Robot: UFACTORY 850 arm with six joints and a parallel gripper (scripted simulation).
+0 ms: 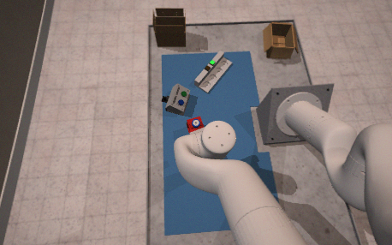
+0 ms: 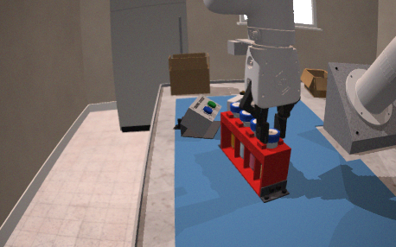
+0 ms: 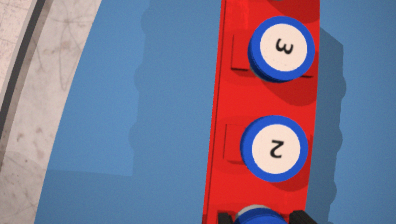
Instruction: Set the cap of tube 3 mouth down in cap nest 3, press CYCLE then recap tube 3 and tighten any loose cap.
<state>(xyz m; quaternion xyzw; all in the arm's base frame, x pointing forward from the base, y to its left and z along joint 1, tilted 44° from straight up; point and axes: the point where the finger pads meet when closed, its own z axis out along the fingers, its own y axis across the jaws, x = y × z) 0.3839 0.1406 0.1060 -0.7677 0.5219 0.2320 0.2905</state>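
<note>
Now: the blue cap 10 cm to the right of my hand, 3 cm ahead of it and 1 cm below it. The rest, counted from my hand: blue key: 27 cm to the right, 10 cm ahead, 6 cm below; grey key housing: 29 cm to the right, 11 cm ahead, 7 cm below; cap marked 4: 15 cm to the right, 4 cm ahead, 1 cm below.
</note>
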